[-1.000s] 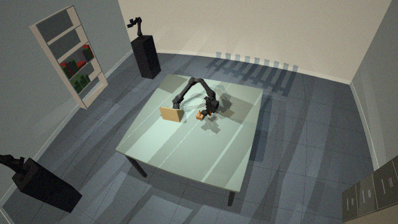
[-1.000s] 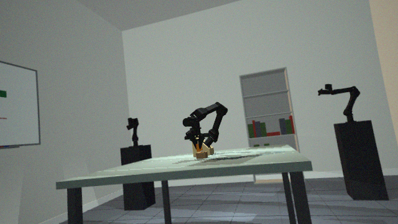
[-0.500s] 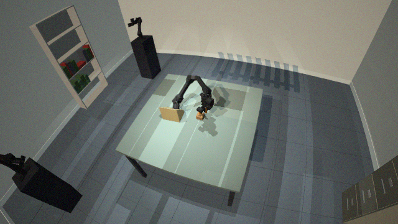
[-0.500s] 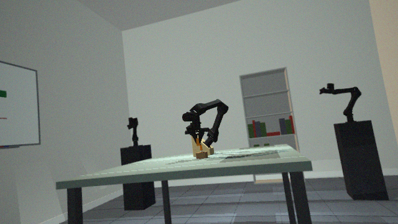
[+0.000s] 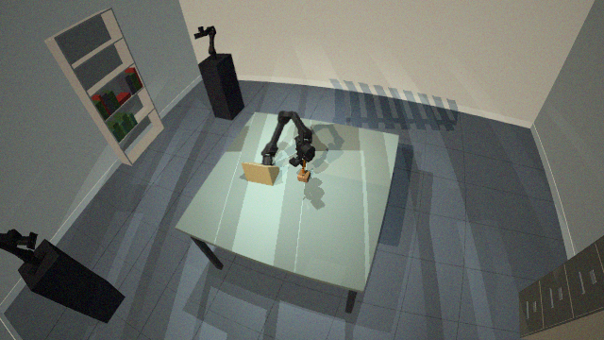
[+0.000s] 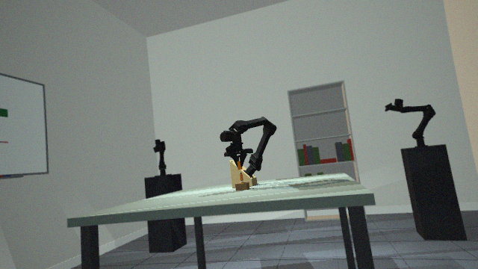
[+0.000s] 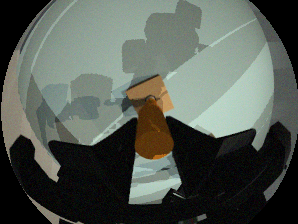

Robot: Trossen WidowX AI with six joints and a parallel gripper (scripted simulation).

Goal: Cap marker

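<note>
Right now the holder block is 10 mm behind my gripper tip and 120 mm below it.
</note>
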